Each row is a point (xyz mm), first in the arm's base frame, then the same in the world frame.
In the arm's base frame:
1: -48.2 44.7 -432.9
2: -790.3 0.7 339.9
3: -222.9 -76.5 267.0
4: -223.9 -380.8 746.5
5: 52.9 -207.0 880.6
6: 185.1 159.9 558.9
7: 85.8 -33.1 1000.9
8: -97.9 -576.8 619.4
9: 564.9 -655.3 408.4
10: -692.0 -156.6 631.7
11: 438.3 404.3 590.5
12: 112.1 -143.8 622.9
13: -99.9 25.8 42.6
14: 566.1 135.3 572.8
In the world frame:
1: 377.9 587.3 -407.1
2: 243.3 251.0 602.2
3: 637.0 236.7 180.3
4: 875.1 -205.2 446.0
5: 1199.7 -67.0 426.9
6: 1168.4 391.4 215.9
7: 1323.2 60.6 546.2
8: 869.8 -341.6 218.4
9: 1256.8 -306.8 -363.9
10: 470.6 14.6 711.7
11: 1424.1 627.8 156.2
12: 1103.0 79.3 219.1
13: 616.5 413.2 -30.4
14: 1474.2 387.3 -13.1

